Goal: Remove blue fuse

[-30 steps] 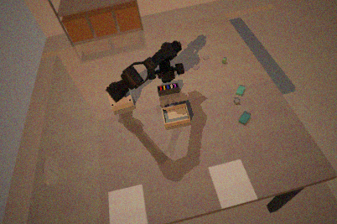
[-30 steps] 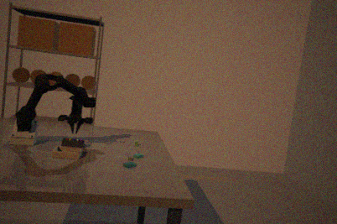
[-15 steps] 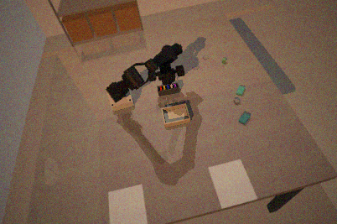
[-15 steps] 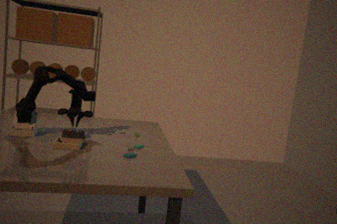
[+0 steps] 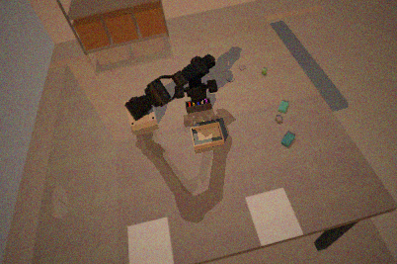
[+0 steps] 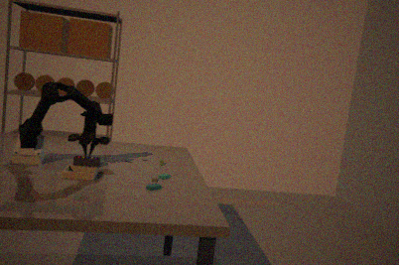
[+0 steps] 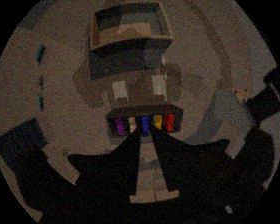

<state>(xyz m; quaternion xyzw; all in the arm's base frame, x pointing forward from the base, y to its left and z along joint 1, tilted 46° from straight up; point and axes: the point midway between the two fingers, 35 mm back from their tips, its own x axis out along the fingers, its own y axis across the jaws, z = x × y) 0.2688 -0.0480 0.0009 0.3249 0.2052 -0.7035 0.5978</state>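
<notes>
The blue fuse lies 2 cm below my gripper tip. The rest, counted from my gripper tip: tray: 3 cm behind, 18 cm to the right, 4 cm below.
</notes>
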